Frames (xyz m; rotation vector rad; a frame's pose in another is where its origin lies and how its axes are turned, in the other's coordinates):
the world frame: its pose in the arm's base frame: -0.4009 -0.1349 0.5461 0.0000 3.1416 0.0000
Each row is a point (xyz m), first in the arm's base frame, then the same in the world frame.
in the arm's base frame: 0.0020 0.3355 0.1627
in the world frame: -0.4029 0.4704 0.3834
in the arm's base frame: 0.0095 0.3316 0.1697
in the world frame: -0.4104 0.4665 0.3764
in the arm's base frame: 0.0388 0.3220 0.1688
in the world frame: -0.4397 0.4569 0.3773
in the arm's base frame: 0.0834 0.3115 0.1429
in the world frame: -0.4843 0.4464 0.4032
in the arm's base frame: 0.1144 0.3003 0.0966
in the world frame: -0.5153 0.4352 0.4495
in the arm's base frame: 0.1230 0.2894 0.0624
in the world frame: -0.5239 0.4243 0.4837
